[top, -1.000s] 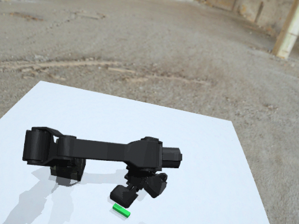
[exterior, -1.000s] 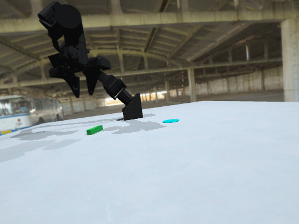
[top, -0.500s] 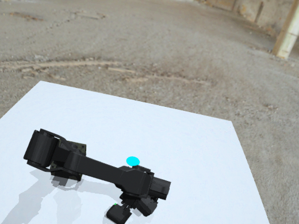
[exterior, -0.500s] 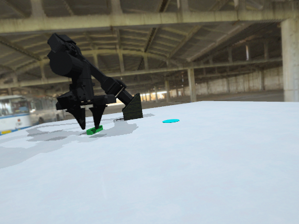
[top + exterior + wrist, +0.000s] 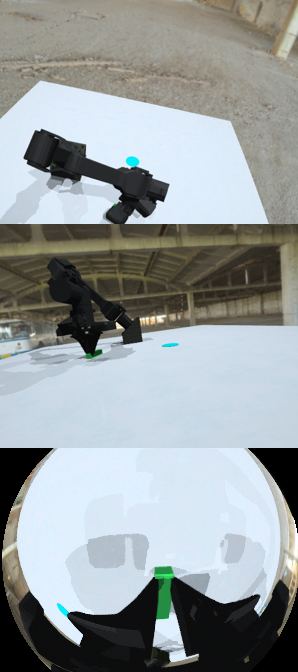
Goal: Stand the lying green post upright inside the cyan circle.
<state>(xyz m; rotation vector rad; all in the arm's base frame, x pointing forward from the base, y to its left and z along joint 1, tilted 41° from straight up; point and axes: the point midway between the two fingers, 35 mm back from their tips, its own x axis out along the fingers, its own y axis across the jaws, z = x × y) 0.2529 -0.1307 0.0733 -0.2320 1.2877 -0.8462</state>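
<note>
Now: gripper tip 27 cm to the right of the cyan circle, 1 cm past it and 1 cm above it. From my gripper tip the other things lie so: green post 2 cm behind, 1 cm to the left.
</note>
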